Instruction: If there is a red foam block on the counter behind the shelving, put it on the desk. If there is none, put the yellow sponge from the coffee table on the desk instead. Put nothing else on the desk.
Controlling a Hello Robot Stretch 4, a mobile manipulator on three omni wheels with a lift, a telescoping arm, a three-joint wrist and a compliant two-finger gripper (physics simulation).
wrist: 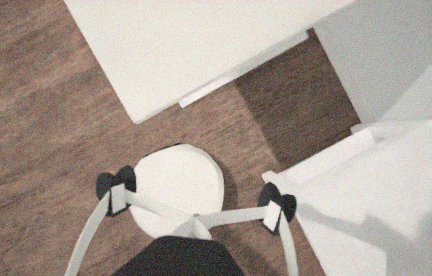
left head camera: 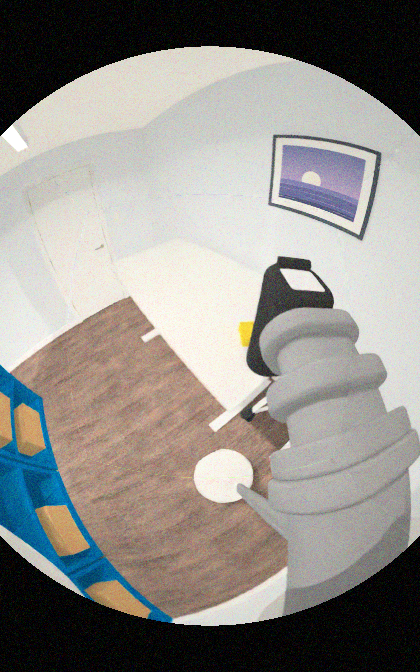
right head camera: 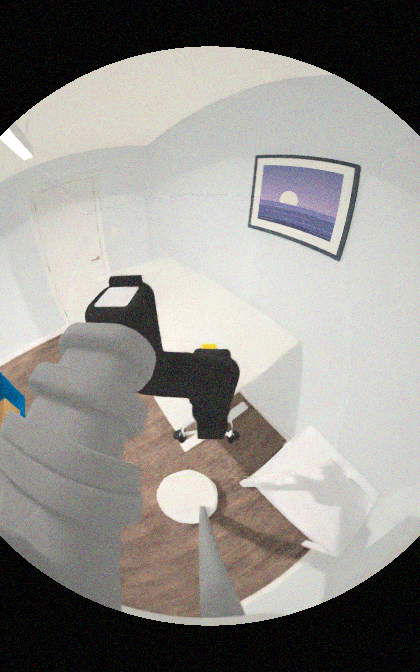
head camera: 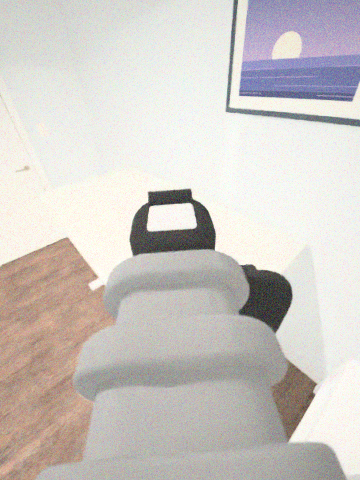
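Pixels of known places: gripper, fingertip midpoint: (wrist: 198,190); robot's base at its link origin: (wrist: 179,186).
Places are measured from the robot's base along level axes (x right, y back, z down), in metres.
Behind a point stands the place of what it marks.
Observation:
The yellow sponge (left head camera: 245,334) (right head camera: 209,346) lies on the white desk (head camera: 100,215) {x -0.417, y -1.118, z -0.922 m} (left head camera: 185,310) (right head camera: 240,320) (wrist: 150,50) {x -0.004, y -0.375, z -0.922 m}, partly hidden behind the black wrist in both side head views. My gripper (right head camera: 206,436) (wrist: 198,190) {x 0.087, y -0.226, z -1.032 m} is open, with its fingertips wide apart and nothing between them. It hangs off the desk's near edge, above the floor and the round white stool in the wrist view. The arm hides the fingers in the head camera view. A red foam block does not show in these views.
A round white stool (left head camera: 220,475) (right head camera: 182,495) (wrist: 175,175) {x -0.013, y -0.085, z -0.187 m} stands in front of the desk. A white piece of furniture (head camera: 335,415) {x 0.607, y -0.231, z -0.422 m} (right head camera: 300,480) (wrist: 350,210) {x 0.594, y -0.099, z -0.422 m} stands to the right, by the wall. Blue shelving (left head camera: 15,505) (right head camera: 12,395) with tan boxes stands at the left.

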